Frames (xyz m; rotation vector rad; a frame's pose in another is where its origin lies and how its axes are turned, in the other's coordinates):
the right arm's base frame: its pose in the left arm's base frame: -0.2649 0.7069 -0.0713 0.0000 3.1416 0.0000
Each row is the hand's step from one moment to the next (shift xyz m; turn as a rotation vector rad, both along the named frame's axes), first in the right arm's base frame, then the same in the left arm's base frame.
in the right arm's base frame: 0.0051 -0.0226 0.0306 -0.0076 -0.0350 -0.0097
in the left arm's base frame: -0.0051 -0.0226 -0.0306 0.0076 -0.0350 0.0097
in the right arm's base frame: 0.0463 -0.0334 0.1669 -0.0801 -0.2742 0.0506
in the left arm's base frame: -0.0463 -0.0334 -0.1669 0.0801 -0.2742 -0.0506
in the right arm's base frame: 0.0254 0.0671 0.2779 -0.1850 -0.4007 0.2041
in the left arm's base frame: -0.0254 0.0671 -0.2779 0.1850 -0.4007 -0.2041
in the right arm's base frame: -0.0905 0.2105 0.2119 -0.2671 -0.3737 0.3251
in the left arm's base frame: 0.0905 0.2105 -0.2119 0.2671 -0.3737 -0.3251
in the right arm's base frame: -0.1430 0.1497 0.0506 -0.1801 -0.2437 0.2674
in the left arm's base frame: 0.1430 0.1497 -0.0506 0.1801 -0.2437 -0.2674
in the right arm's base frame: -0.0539 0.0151 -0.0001 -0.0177 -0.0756 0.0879
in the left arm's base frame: 0.0539 0.0151 0.0001 0.0177 -0.0756 -0.0879
